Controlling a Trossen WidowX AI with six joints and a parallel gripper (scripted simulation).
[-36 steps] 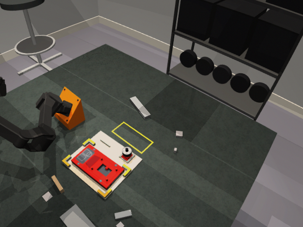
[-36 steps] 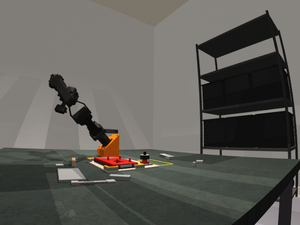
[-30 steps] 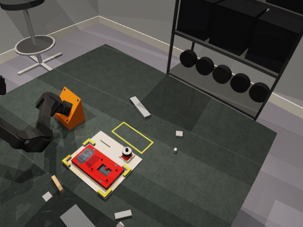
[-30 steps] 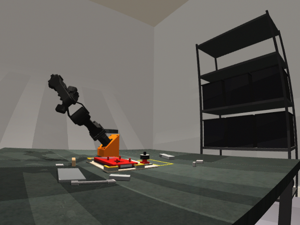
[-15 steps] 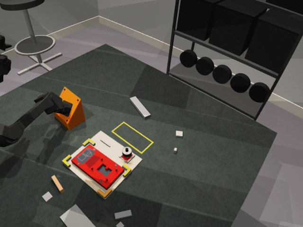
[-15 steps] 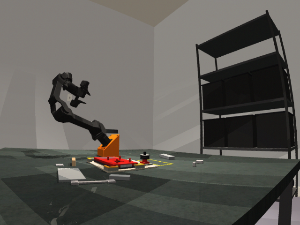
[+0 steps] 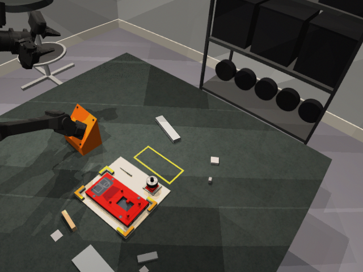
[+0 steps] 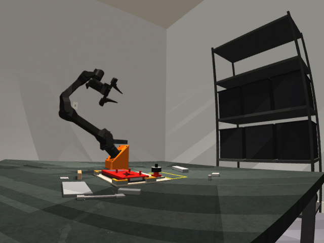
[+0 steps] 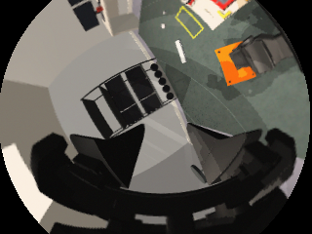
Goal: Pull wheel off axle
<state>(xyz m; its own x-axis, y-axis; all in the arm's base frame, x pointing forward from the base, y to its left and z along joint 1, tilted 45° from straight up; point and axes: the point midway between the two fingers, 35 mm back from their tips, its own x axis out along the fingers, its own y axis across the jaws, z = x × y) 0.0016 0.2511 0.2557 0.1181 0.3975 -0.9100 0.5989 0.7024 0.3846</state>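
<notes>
My gripper tip is now 41 cm short of the dark wheel, 38 cm above it and 4 cm to the left of it. From my gripper tip the other things lie so: wooden stick (41 cm below, 31 cm to the right, 26 cm ahead); black axle (41 cm ahead, 39 cm below, 5 cm to the right).
</notes>
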